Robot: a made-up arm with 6 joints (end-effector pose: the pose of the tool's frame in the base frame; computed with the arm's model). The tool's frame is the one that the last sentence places. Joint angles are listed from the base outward.
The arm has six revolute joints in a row. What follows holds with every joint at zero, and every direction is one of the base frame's. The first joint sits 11 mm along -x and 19 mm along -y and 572 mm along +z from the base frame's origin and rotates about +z. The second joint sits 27 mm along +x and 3 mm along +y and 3 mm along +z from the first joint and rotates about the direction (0.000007, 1, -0.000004). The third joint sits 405 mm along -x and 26 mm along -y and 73 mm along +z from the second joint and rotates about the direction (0.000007, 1, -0.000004). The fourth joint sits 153 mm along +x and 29 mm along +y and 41 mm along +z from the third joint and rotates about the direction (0.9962, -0.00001, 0.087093). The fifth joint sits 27 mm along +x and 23 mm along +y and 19 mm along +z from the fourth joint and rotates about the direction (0.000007, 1, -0.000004). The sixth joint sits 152 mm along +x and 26 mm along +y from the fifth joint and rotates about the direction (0.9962, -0.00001, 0.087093). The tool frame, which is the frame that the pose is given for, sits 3 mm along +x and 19 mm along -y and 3 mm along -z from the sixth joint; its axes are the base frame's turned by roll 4.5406, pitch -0.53 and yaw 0.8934 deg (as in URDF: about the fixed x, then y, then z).
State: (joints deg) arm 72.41 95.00 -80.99 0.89 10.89 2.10
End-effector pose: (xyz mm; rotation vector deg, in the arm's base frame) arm 94.2 433.7 918.6 -8.77 25.83 70.82
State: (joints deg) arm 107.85 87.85 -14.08 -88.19 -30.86 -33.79
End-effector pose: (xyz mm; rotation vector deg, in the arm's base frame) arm -165.4 140.9 684.2 77.14 73.09 -126.41
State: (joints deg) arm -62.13 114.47 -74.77 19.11 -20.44 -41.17
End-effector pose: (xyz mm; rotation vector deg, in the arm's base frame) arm 278.1 -534.2 809.2 -5.99 29.26 -65.04
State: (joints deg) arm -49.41 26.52 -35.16 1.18 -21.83 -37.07
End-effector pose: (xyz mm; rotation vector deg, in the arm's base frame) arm 12.8 9.2 994.0 -41.39 -15.33 -57.82
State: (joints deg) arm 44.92 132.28 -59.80 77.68 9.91 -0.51
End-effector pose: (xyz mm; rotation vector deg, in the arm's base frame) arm 336.6 381.0 537.0 45.93 89.17 -6.99
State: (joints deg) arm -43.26 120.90 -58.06 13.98 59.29 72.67
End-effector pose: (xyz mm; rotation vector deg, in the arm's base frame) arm 298.6 -196.2 637.9 111.87 78.60 -99.42
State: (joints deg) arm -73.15 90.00 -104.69 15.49 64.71 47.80
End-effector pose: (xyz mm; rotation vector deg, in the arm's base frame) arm 164.1 -323.2 968.1 86.40 4.17 -67.76
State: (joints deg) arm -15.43 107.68 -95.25 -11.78 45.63 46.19
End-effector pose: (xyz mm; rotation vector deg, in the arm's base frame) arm 454.0 -126.5 812.4 44.03 46.05 -38.75
